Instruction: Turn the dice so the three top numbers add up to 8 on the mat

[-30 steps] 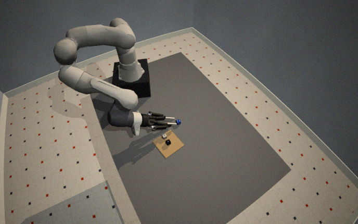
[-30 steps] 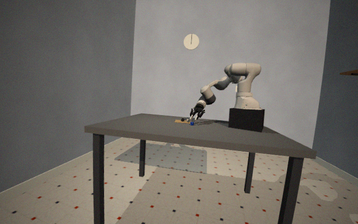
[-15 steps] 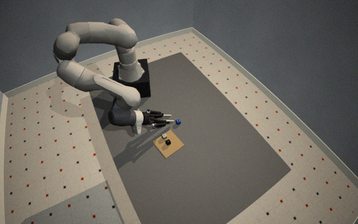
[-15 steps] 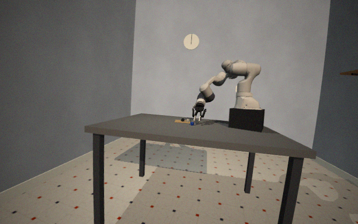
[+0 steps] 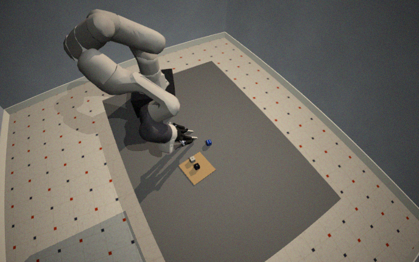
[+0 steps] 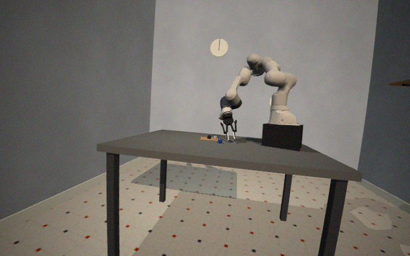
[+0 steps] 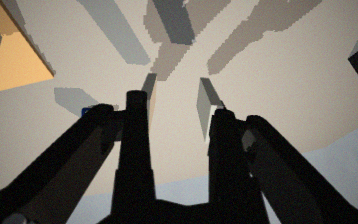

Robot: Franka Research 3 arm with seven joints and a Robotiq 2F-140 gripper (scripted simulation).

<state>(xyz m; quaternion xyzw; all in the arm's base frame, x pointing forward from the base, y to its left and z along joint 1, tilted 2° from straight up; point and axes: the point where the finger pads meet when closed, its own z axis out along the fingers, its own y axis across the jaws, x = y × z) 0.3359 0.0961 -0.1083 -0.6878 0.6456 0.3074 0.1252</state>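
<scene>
My gripper is now 70 mm short of the blue die, 80 mm to the right of it and 30 mm above it. Also, from my hand: black die: 180 mm ahead, 40 mm to the right, 30 mm below; then white die: 130 mm ahead, 40 mm to the right, 30 mm below; then tan mat: 180 mm ahead, 40 mm to the right, 40 mm below.
</scene>
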